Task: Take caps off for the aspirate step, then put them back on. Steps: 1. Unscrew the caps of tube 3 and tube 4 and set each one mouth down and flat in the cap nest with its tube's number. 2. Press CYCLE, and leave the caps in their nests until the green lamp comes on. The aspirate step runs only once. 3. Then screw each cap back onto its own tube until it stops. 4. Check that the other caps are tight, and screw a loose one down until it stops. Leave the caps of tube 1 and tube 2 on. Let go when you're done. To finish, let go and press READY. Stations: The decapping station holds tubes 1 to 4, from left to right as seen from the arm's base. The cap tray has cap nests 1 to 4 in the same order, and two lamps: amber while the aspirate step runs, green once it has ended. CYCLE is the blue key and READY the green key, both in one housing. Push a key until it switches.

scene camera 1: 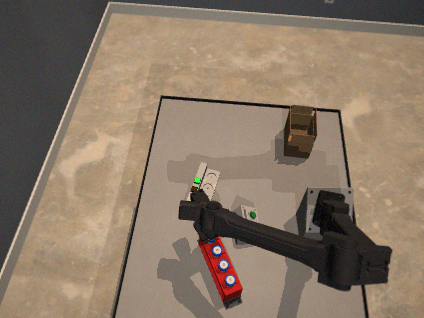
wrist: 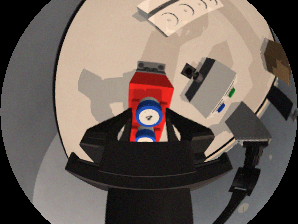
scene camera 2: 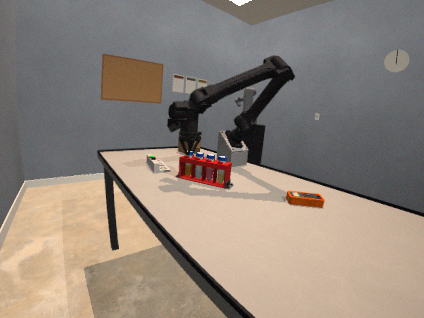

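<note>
My gripper [wrist: 148,111] is visible to me. Visible too: a key housing [wrist: 212,84] and a brown cardboard box [scene camera 1: 295,145].
</note>
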